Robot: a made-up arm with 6 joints. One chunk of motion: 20 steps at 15 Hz.
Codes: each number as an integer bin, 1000 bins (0 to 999) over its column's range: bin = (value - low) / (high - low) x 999, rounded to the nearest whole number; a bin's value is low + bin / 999 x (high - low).
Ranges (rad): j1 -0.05..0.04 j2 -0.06..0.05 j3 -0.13..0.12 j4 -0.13..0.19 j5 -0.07..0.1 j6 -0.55..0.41
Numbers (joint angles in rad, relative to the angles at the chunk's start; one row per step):
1: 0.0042 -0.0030 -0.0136 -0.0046 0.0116 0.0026
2: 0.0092 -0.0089 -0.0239 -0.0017 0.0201 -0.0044
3: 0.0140 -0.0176 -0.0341 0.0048 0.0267 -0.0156
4: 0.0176 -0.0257 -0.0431 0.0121 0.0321 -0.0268
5: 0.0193 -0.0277 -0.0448 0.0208 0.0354 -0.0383
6: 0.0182 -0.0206 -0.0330 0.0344 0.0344 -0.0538
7: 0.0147 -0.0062 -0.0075 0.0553 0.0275 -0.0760
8: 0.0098 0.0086 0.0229 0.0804 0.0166 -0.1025
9: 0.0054 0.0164 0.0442 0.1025 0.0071 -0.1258
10: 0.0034 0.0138 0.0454 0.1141 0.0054 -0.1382
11: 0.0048 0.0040 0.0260 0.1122 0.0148 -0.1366
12: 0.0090 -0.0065 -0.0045 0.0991 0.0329 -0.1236
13: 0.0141 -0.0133 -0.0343 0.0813 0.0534 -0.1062
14: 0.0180 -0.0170 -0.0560 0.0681 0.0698 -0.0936
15: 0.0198 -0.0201 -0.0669 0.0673 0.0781 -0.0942
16: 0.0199 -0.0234 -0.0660 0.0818 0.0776 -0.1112
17: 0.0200 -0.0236 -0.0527 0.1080 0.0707 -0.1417
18: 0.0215 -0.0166 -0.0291 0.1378 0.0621 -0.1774
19: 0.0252 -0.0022 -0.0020 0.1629 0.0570 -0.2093
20: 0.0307 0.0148 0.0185 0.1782 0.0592 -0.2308
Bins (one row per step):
1: 602 518 465 391 480 575
2: 657 464 424 401 529 568
3: 710 385 383 421 568 556
4: 750 312 347 444 600 544
5: 769 293 340 471 619 532
6: 757 358 388 513 614 516
7: 718 489 490 578 573 493
8: 664 623 611 657 509 466
9: 615 694 696 726 453 441
10: 593 670 701 762 443 429
11: 608 581 623 756 498 430
12: 655 486 501 715 605 444
13: 712 424 382 660 725 462
14: 755 391 296 618 822 475
15: 775 362 252 616 870 474
16: 776 332 256 661 867 457
17: 777 331 309 743 827 425
18: 794 394 403 836 776 388
19: 835 525 511 914 746 355
20: 896 679 593 962 759 332

